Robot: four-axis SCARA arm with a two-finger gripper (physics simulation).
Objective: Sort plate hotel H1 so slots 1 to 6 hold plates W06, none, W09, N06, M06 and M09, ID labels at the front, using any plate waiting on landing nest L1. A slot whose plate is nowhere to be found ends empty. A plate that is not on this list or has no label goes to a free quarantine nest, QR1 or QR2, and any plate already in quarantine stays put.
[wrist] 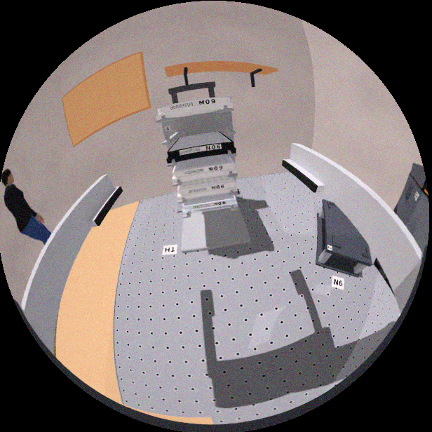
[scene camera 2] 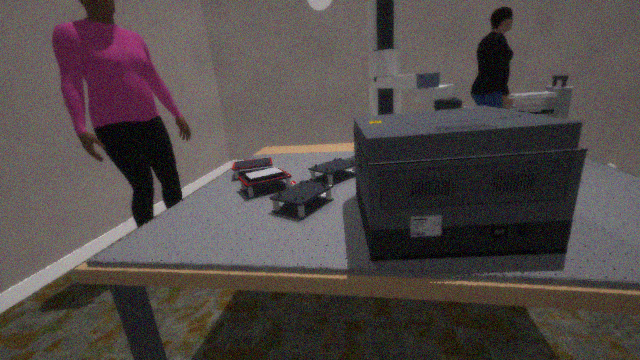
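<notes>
Hotel H1 (wrist: pixel 199 122) (scene camera 2: pixel 564 102) stands ahead in the wrist view. From the top, its front labels read M09 on a white plate (wrist: pixel 220 106), N06 on a black plate (wrist: pixel 190 152), W09 on a white plate (wrist: pixel 187 172) and M06 on a white plate (wrist: pixel 232 190). The lowest plate (wrist: pixel 187 206) has a label ending in 06, its first letter unclear. A gap shows between M09 and N06. My gripper (wrist: pixel 196 160) is open and empty, fingers wide apart, short of the hotel. L1 cannot be identified.
A dark nest (wrist: pixel 345 232) labelled N6 stands right of the hotel. In the scene view are two red-rimmed nests (scene camera 2: pixel 252 164) (scene camera 2: pixel 250 184), the nearer holding a white-topped plate (scene camera 2: pixel 265 173), two dark nests (scene camera 2: pixel 302 192) (scene camera 2: pixel 332 166) and a large grey device (scene camera 2: pixel 470 185).
</notes>
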